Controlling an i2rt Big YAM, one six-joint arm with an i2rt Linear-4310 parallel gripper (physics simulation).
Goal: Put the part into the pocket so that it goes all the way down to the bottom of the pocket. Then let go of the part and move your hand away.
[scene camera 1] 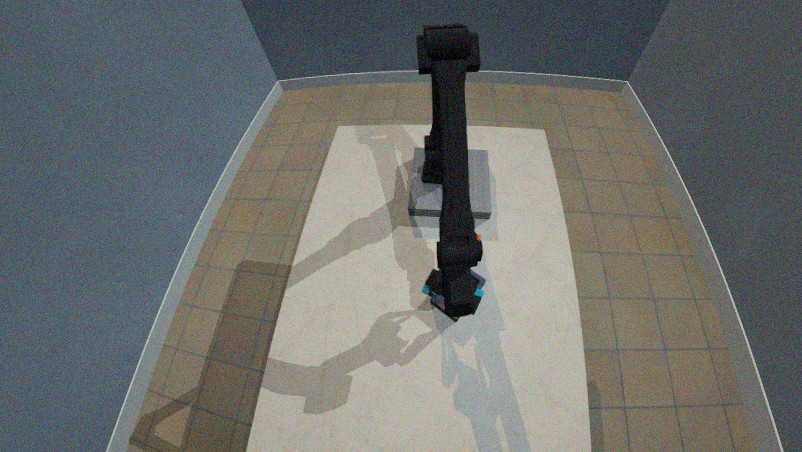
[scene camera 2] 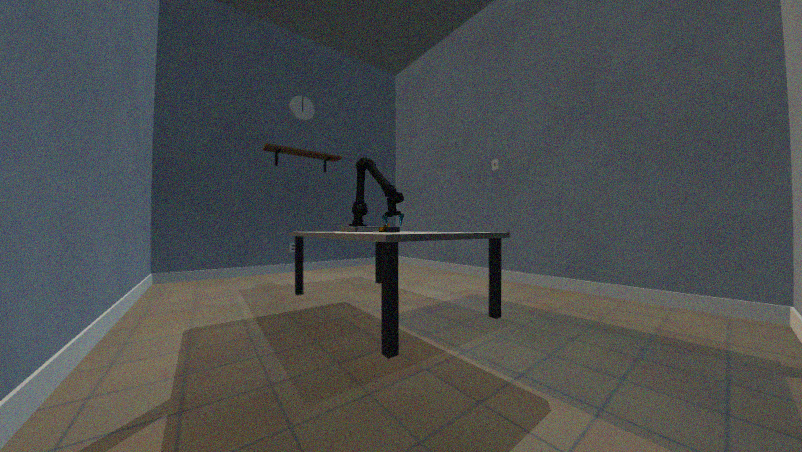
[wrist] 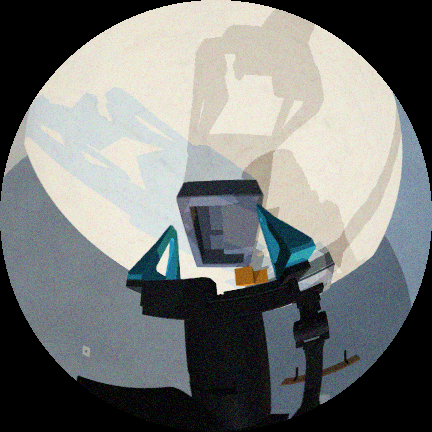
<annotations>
my gripper: open, touches a grey pocket block
</annotations>
